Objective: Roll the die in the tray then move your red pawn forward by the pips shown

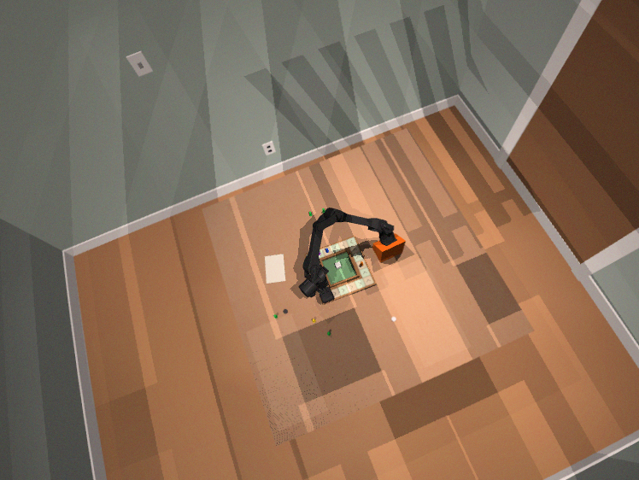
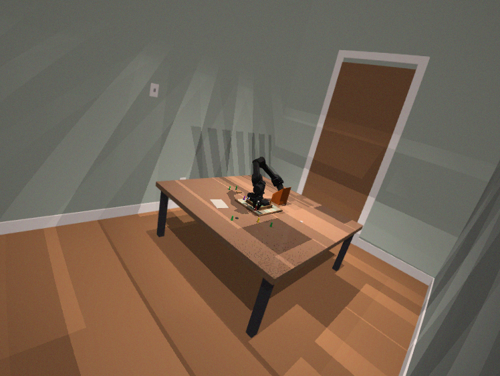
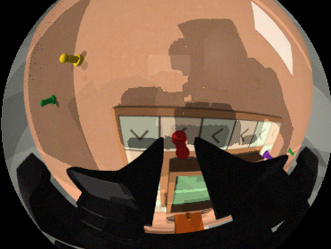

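The green felt tray is 120 mm behind my gripper tip, 50 mm to the right of it and 20 mm below it. From my gripper tip the other things lie so: red pawn (10 mm above); then grey-white die (120 mm behind, 60 mm to the right); then purple pawn (70 mm behind, 170 mm to the right, 10 mm above).
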